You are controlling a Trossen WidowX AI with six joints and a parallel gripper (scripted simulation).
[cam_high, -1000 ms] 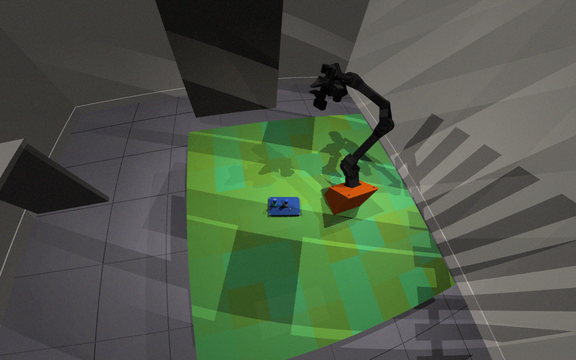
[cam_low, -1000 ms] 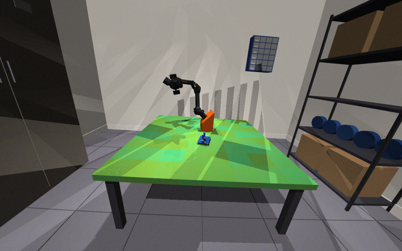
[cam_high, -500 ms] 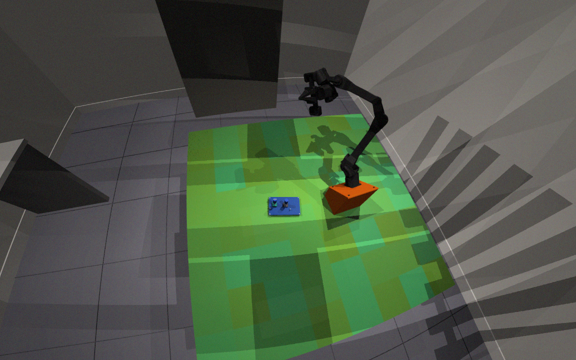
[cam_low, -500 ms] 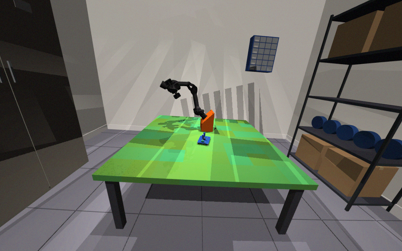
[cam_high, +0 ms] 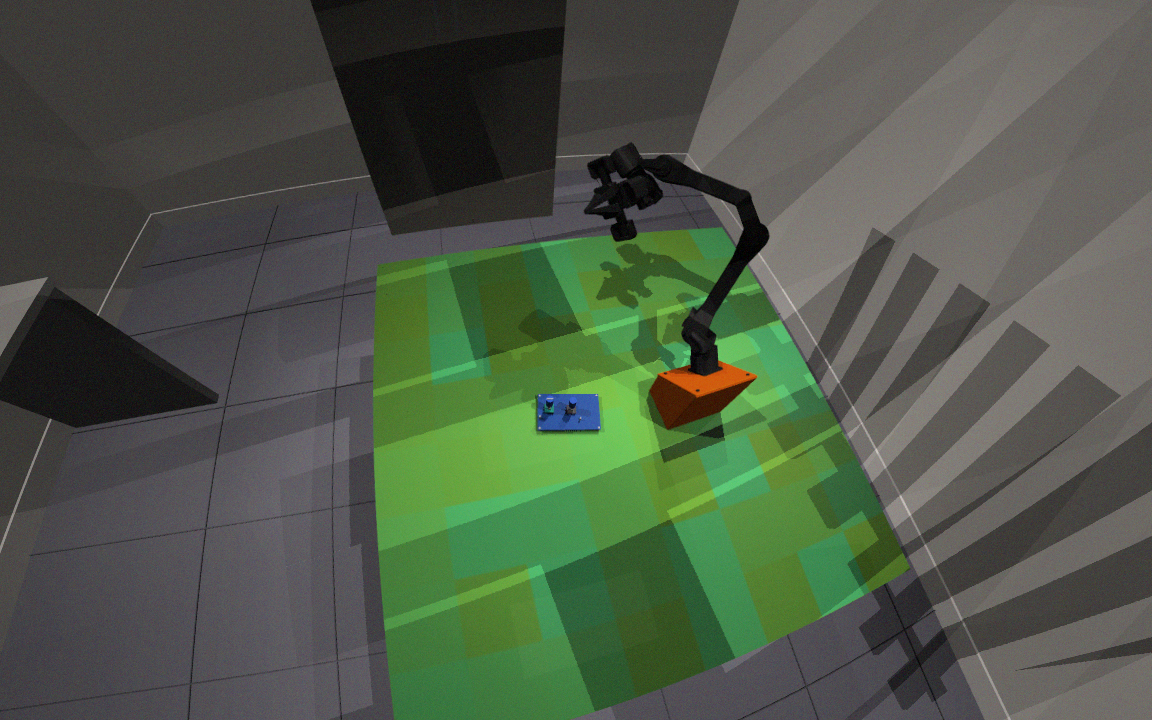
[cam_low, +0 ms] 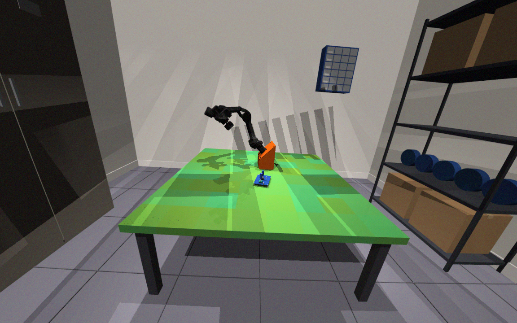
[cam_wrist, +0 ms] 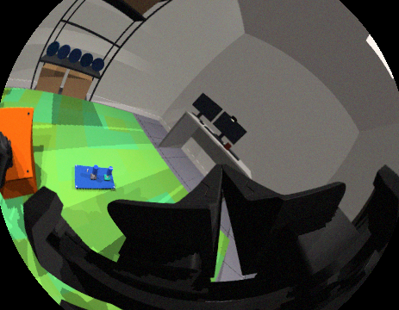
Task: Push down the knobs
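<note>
Right now my gripper tip is 350 mm above the blue knob, 260 mm to the right of it and 110 mm short of it.
</note>
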